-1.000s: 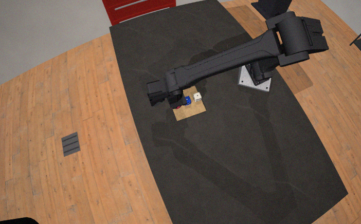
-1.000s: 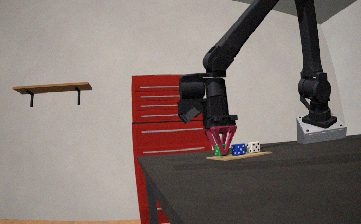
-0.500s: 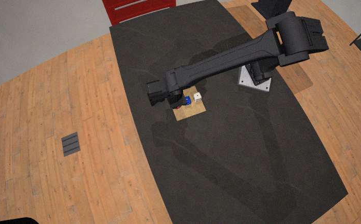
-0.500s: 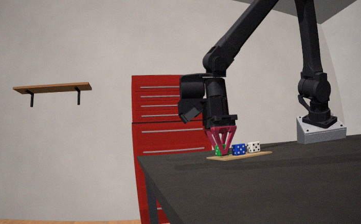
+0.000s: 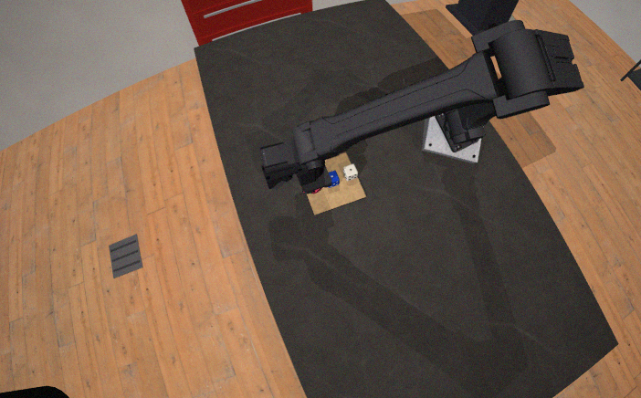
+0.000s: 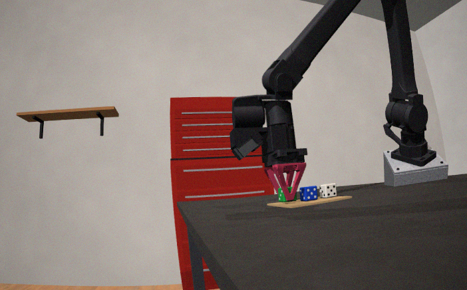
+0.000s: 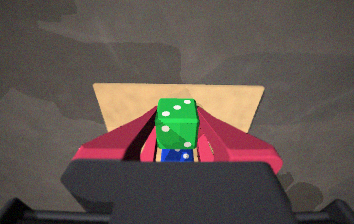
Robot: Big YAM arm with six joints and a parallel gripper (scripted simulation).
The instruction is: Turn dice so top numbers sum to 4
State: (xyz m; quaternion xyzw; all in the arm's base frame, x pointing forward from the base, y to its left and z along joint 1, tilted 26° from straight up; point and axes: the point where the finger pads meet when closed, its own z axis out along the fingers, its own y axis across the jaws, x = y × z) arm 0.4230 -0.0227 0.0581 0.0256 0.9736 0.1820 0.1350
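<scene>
Now: the green die right at my hand. From my hand the other things lie so: blue die (50 mm behind); then white die (100 mm behind); then tan mat (50 mm behind, 20 mm below).
</scene>
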